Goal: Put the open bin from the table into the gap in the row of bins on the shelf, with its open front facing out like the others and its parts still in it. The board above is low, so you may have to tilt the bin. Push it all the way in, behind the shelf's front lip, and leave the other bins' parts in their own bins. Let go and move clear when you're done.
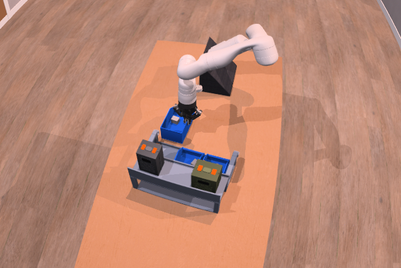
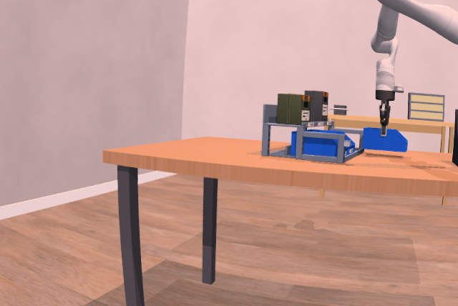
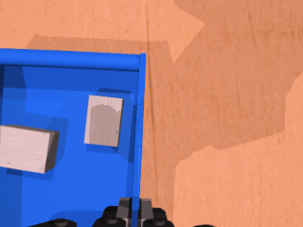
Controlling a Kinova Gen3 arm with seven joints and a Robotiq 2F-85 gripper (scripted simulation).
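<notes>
Now: the grey block 60 mm to the right of my hand, 60 mm below it and 40 mm behind it. From my hand the other things lie so: grey shelf 230 mm ahead, 30 mm below, 20 mm to the left; then dark grey box 270 mm ahead, 110 mm to the right, 70 mm above; then olive box 320 mm ahead, 120 mm to the left, 60 mm above.
</notes>
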